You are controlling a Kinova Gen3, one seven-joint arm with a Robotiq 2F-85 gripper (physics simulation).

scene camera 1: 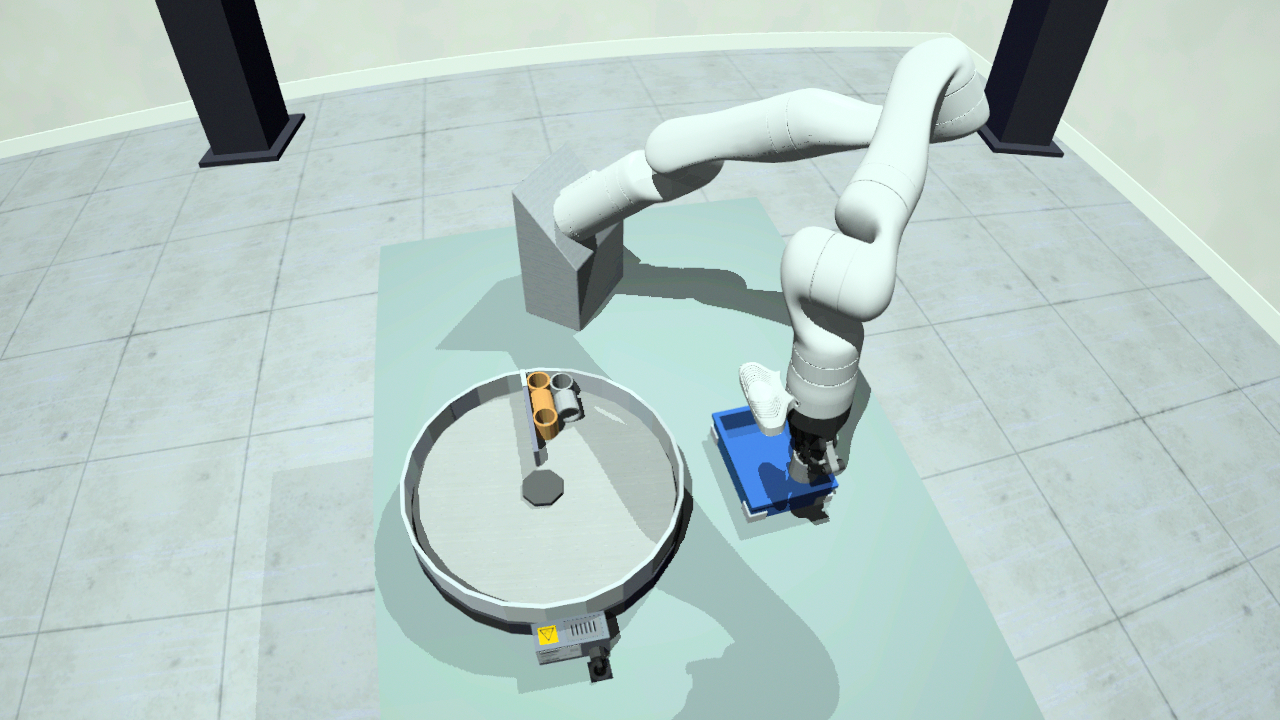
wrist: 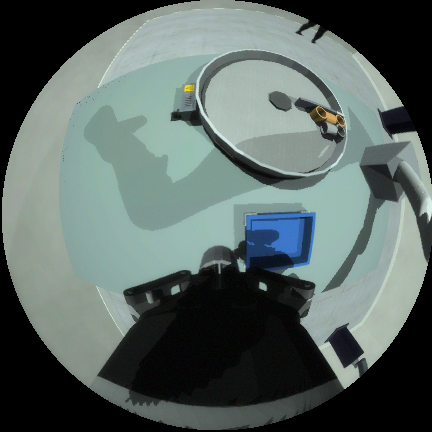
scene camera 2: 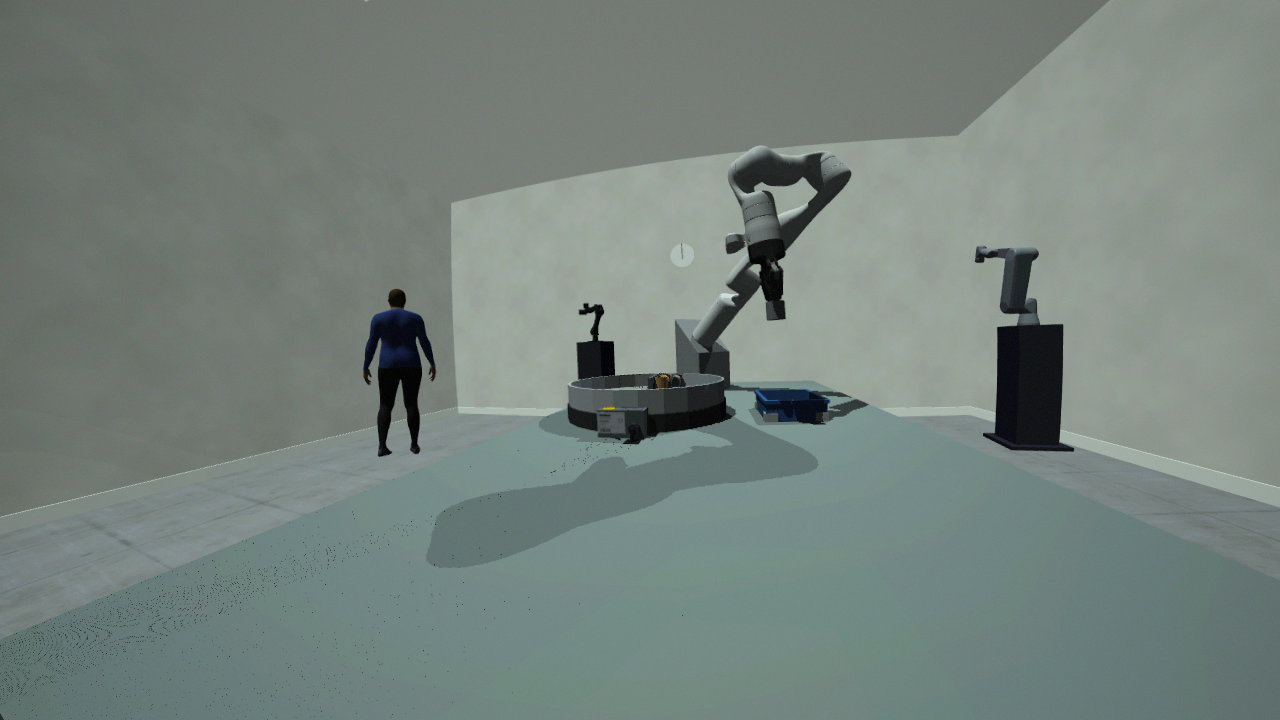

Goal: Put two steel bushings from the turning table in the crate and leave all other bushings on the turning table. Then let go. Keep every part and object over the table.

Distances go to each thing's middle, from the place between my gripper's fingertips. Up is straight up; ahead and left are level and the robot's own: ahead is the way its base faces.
Labels:
My gripper is now 16 cm past the blue crate [scene camera 1: 758, 465], 2 cm to the right of it and 21 cm above it.

